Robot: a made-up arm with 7 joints.
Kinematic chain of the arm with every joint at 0, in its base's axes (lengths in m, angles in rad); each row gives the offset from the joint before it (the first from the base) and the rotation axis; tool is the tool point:
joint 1: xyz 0 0 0.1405 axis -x
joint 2: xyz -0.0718 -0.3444 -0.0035 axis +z
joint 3: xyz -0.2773 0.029 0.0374 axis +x
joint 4: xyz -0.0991 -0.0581 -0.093 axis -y
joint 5: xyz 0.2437 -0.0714 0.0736 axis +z
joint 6: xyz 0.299 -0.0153 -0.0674 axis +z
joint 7: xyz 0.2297 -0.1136 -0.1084 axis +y
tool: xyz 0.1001 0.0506 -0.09
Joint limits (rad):
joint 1: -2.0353..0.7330
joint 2: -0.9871..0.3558
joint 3: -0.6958..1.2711
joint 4: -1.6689..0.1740
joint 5: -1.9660..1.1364
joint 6: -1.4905..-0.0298
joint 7: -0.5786..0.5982
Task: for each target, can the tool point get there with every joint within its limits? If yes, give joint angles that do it. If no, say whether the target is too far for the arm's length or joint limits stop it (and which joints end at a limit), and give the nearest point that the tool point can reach.
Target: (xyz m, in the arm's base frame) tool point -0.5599 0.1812 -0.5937
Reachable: yes | joints -0.8299 -0.3021 0.8026 -0.0903 -1.6776 -0.5385 0.0410
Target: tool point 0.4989 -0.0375 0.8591
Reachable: no: joint limits stop it (at a limit: joint 1, joint 2, joint 3, joint 6, joint 7) | nearest point 0.4542 -0.0268 0.8193 | short by 0.061 m
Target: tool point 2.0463 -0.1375 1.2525
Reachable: no: too far | nearest point 0.6093 0.0433 0.5997 | short by 1.589 m
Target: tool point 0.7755 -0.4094 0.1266
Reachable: no: joint limits stop it (at a limit: joint 1, joint 2, joint 3, joint 6, joint 7) | nearest point 0.6515 -0.3677 0.1155 | short by 0.131 m
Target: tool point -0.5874 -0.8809 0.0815
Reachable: yes | joints 0.4311 0.0342 0.5743 -1.2877 -1.3236 -1.0586 -0.2782
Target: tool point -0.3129 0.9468 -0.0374
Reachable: yes | joints -1.7454 -0.7323 0.3669 -1.0775 -0.2232 -0.6071 -0.2315
